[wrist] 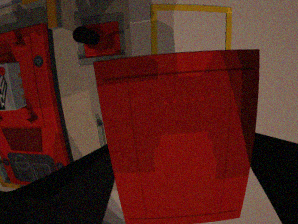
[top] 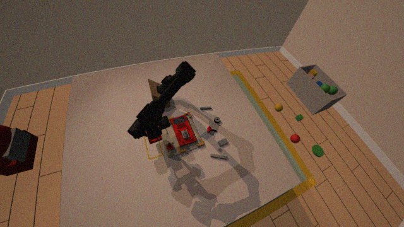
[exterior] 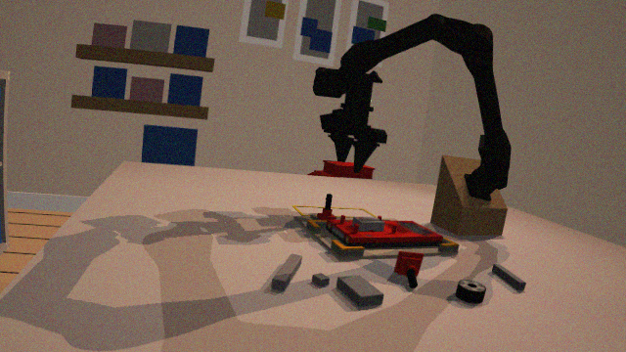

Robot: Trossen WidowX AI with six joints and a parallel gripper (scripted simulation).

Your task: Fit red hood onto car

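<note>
Now: gripper tip 180 mm to the right of the grey engine block and 80 mm above it. Round my gripper tip: red hood: right at my gripper tip; then black wheel: 70 mm behind, 420 mm to the left, 100 mm below.
</note>
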